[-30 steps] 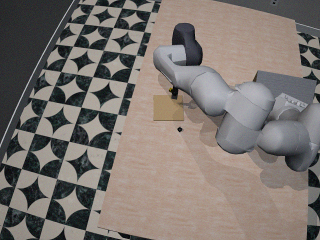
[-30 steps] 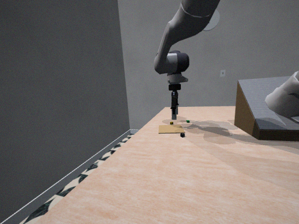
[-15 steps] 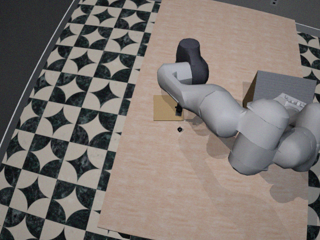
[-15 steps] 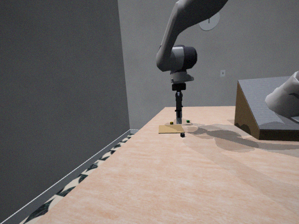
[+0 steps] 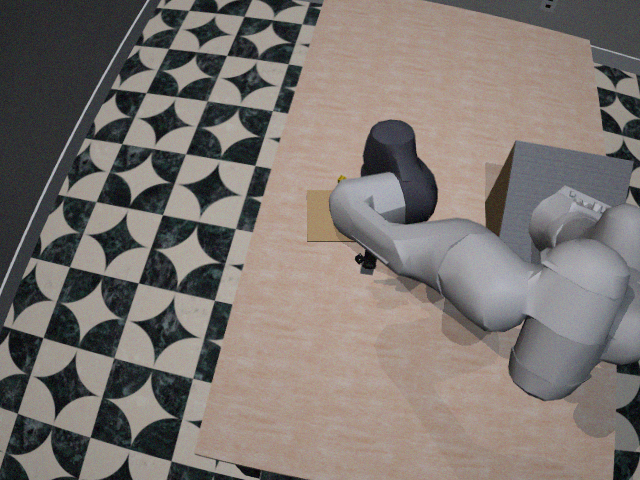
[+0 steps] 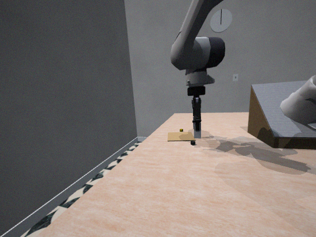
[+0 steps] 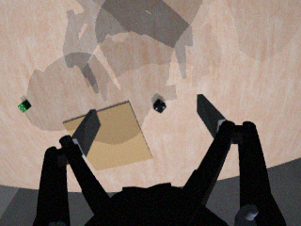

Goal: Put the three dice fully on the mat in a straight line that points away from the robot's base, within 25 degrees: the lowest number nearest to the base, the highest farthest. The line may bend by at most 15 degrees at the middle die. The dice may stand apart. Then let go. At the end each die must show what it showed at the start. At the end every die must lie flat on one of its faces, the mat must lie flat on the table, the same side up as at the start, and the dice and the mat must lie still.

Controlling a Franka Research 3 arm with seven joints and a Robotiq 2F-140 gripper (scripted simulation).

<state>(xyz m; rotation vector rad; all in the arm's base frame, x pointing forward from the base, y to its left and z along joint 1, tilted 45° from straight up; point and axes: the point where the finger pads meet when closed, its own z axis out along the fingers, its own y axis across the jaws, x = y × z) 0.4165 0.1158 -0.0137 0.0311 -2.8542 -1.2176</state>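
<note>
Now: the black die 50 mm below my hand, 20 mm to the left of it and 20 mm ahead of it. Round my hand: yellow die (190 mm to the right, 80 mm ahead, 50 mm below); green die (230 mm to the right, 50 mm below, 20 mm behind); tan mat (90 mm to the right, 80 mm ahead, 60 mm below).
</note>
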